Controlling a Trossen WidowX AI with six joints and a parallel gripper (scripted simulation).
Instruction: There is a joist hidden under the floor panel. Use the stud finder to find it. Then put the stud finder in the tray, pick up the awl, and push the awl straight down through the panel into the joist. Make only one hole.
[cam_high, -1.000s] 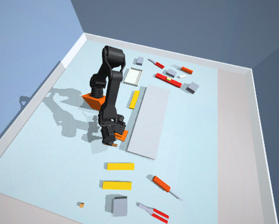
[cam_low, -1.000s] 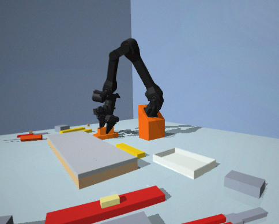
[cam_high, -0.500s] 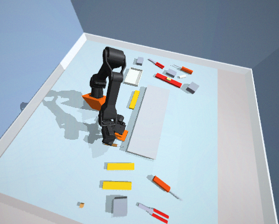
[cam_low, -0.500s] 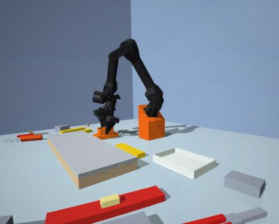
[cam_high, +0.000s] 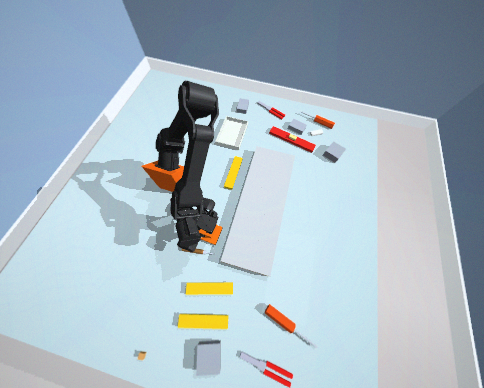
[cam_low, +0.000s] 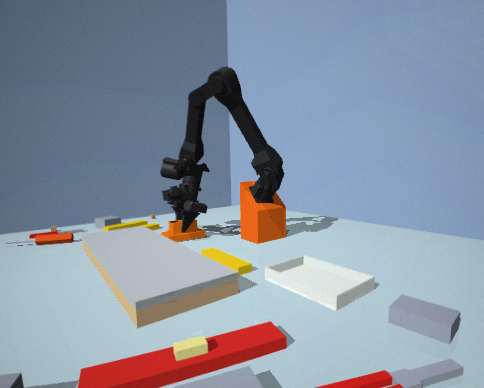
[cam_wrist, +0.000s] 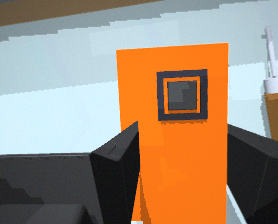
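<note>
The brown-handled awl lies 2 cm ahead of my gripper tip, 8 cm to the right of it and 2 cm below it. Round my gripper tip: red level (19 cm ahead, 57 cm to the left, 1 cm below); then white tray (10 cm behind, 49 cm to the left, 1 cm below); then orange stud finder (1 cm ahead, 2 cm above).
</note>
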